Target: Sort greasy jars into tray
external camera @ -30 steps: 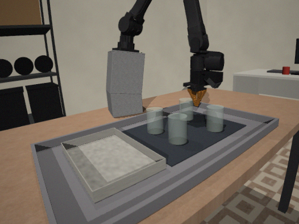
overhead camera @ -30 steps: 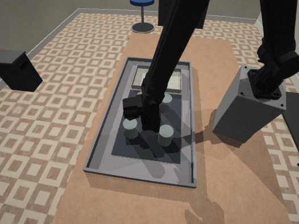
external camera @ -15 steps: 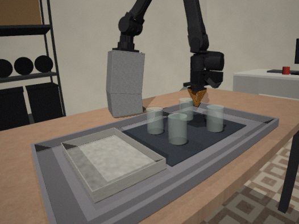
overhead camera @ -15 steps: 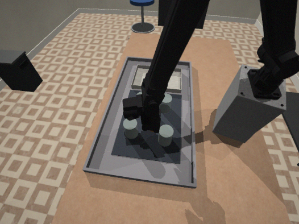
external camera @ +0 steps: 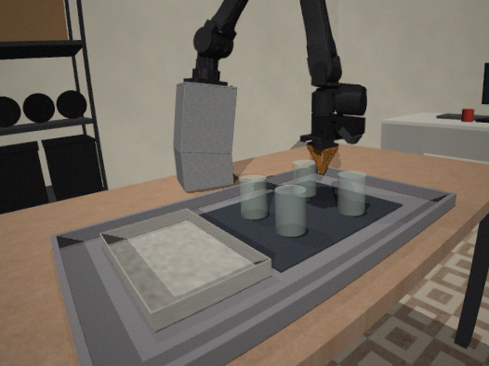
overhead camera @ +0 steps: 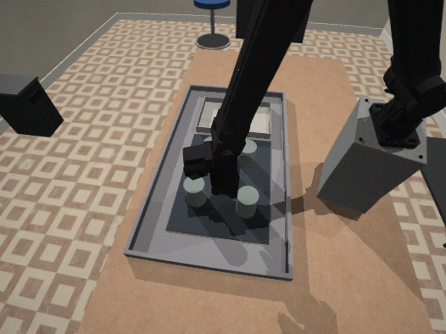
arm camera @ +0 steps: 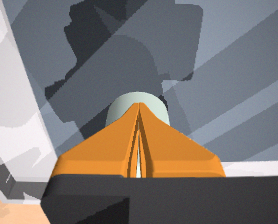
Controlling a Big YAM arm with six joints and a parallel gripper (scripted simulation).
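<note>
Right now my hand is 100 mm to the left of the dark drying mat, 80 mm above it and 20 mm short of it. The rest, counted from my hand: pale tray (420 mm to the right, 70 mm below, 10 mm ahead); rimmed steel table top (210 mm to the right, 80 mm below, 30 mm ahead).
</note>
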